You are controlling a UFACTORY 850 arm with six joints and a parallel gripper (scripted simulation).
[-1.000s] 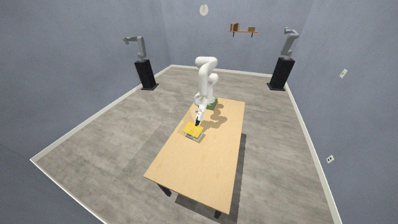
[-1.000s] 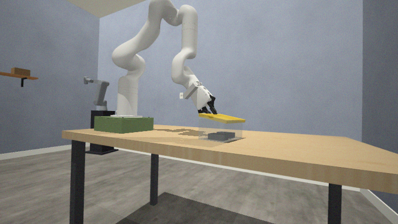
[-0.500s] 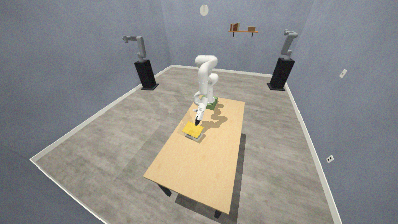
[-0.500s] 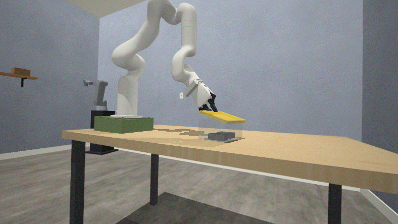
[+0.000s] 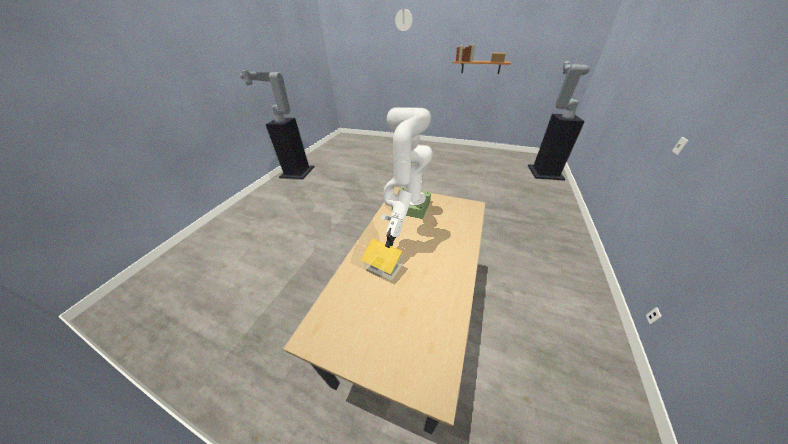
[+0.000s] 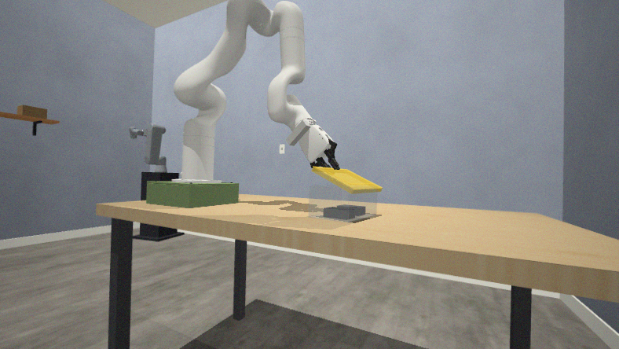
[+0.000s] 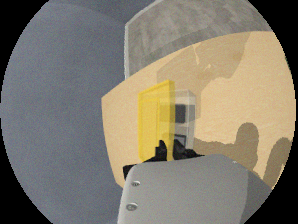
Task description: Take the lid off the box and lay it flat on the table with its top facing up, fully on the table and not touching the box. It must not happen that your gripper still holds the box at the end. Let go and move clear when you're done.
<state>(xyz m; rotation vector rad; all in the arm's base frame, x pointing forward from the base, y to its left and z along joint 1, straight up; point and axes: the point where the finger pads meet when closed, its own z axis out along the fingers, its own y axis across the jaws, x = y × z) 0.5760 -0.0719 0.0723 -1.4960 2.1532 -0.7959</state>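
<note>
Right now the yellow lid is 60 mm ahead of my hand, 40 mm to the right of it and 40 mm below it. Also, from my hand: clear box: 50 mm ahead, 30 mm to the right, 110 mm below.
</note>
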